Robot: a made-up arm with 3 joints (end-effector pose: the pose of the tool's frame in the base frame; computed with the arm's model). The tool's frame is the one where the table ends.
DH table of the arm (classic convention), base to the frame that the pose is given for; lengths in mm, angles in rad. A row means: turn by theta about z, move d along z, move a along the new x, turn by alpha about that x. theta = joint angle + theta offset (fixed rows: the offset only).
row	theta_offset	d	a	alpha
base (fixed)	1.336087	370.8	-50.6	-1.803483
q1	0	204.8	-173.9	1.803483
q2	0.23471	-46.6	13	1.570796
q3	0.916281	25.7	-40	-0.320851
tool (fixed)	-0.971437	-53.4	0	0
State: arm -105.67 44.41 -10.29
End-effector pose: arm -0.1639 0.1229 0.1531 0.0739 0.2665 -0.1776 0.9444
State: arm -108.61 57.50 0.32
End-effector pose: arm -0.1655 0.1339 0.1611 0.0290 -0.1506 0.2104 -0.9655
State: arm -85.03 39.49 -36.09
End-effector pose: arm -0.1604 0.0421 0.1139 0.3825 0.2695 0.0027 0.8838
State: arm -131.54 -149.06 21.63
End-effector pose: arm -0.1400 0.1696 0.2631 0.1542 -0.9219 -0.0617 0.3500
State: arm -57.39 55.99 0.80
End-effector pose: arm -0.1962 -0.0414 0.1115 0.1532 0.2345 0.1862 0.9417
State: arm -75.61 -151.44 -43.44
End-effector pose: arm -0.1770 0.0226 0.1725 0.1095 0.8308 0.3302 -0.4345
